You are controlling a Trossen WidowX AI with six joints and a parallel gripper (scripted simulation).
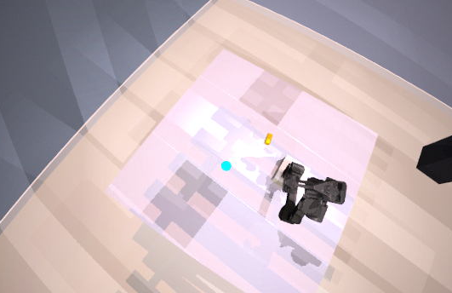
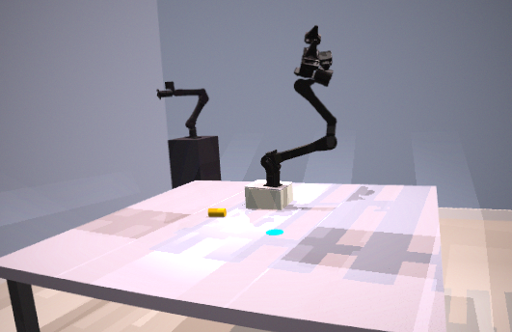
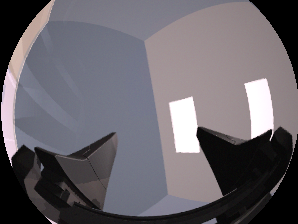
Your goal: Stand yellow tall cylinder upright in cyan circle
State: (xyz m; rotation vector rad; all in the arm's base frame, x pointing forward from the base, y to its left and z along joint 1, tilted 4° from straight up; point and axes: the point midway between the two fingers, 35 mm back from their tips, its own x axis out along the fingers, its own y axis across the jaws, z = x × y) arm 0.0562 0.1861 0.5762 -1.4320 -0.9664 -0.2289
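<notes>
Right now my gripper tip is 150 mm short of the yellow cylinder, 380 mm to the left of it and 660 mm above it. Round my gripper tip: cyan circle: 260 mm ahead, 80 mm to the right, 680 mm below.
</notes>
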